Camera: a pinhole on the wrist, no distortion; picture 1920 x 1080 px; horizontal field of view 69.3 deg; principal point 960.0 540.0 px. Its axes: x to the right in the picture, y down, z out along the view. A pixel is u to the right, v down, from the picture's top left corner.
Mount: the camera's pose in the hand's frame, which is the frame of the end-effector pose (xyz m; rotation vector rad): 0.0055 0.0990 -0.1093 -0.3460 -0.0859 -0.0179
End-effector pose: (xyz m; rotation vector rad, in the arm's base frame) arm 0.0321 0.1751 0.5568 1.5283 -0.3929 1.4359
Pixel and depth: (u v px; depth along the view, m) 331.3 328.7 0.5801
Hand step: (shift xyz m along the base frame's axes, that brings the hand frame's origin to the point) 0.0151 -0.5663 -0.1139
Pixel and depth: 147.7 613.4 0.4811
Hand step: -0.1208 -0.4985 -0.1111
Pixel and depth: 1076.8 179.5 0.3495
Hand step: 0.0456 -0.2625 0.0987
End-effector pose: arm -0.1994 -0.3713 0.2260 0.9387 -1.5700 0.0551
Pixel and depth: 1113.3 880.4 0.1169
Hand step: -0.0889 0.1099 0.0872
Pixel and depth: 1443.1 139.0 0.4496
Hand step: -0.3654 -0.1721 0.0679
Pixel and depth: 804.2 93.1 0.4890
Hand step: -0.3969 -0.0824 -0.1268
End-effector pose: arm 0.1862 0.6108 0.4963 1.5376 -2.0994 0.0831
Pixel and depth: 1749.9 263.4 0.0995
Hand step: -0.1123 -0.0048 0.0567
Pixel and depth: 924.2 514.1 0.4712
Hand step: -0.3429 0.0097 -0.2427
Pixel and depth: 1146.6 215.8 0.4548
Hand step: -0.2792 -0.0945 -0.2561
